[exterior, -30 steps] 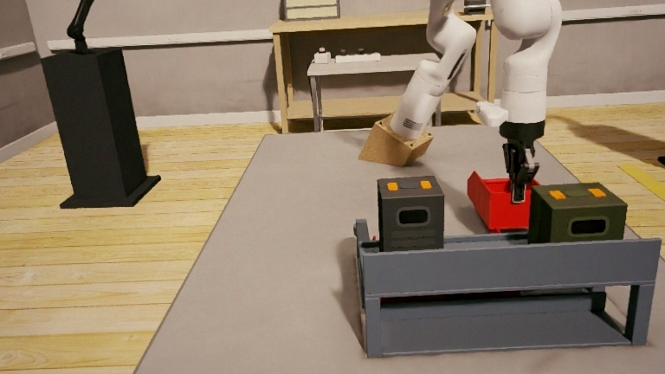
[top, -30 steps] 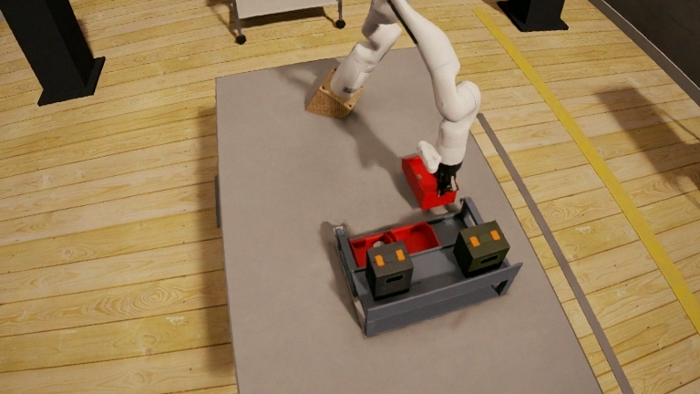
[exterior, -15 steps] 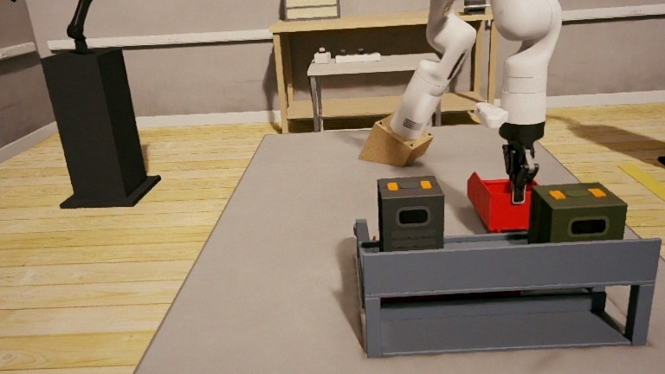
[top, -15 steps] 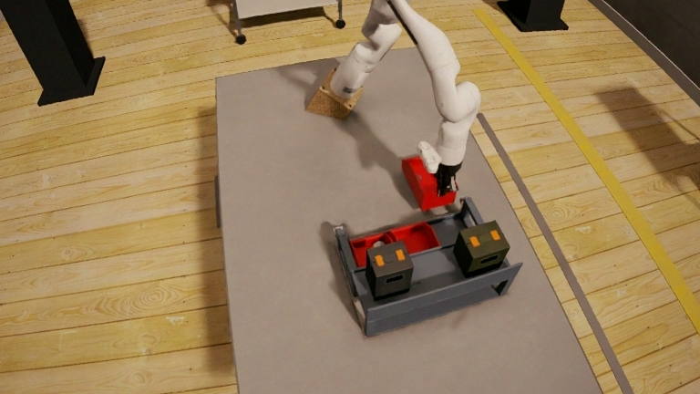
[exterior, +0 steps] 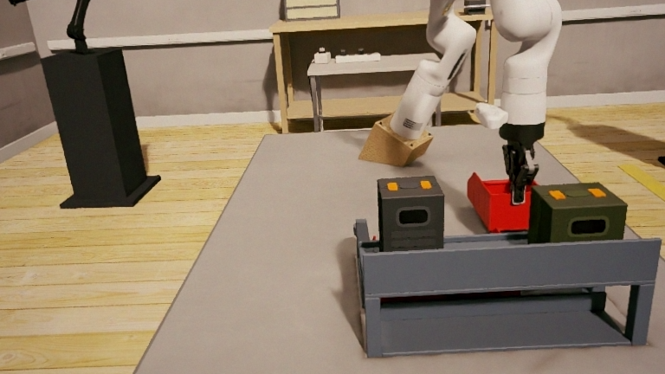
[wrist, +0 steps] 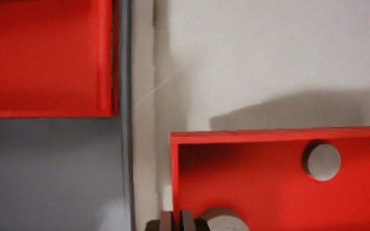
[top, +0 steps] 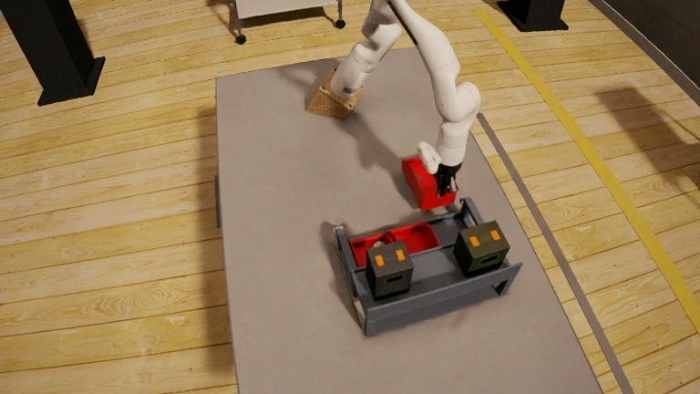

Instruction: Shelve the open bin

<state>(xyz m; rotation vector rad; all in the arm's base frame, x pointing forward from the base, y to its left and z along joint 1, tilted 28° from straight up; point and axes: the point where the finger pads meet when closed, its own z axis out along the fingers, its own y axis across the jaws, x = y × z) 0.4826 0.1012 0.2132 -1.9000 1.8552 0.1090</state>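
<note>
Now: hand 10 cm past the grey round part, 7 cm above it and 3 cm to the left of it. Round my hand: dark grey box 24 cm ahead, 21 cm to the right, 6 cm above; green box 23 cm ahead, 5 cm above, 2 cm to the left; grey shelf 17 cm ahead, 10 cm to the right, 4 cm below.
</note>
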